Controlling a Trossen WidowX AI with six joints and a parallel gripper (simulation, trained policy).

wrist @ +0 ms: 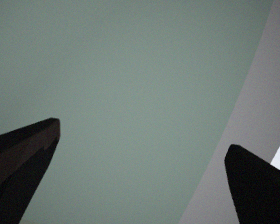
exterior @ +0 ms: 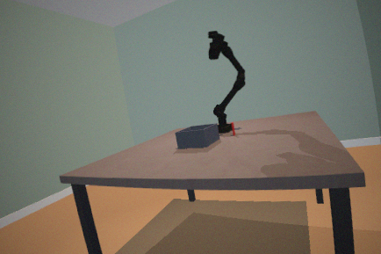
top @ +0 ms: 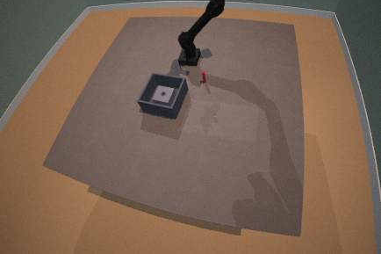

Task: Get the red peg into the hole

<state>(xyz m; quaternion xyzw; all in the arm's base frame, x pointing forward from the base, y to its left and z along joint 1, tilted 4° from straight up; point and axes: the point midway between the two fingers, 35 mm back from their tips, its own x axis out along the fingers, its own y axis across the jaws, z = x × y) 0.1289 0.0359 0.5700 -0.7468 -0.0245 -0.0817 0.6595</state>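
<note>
My gripper tip is now 2 cm past the red peg, 4 cm to the right of it and 56 cm above it. Also, from my gripper tip: pale plate: 10 cm ahead, 16 cm to the right, 56 cm below; box: 10 cm ahead, 16 cm to the right, 58 cm below.
</note>
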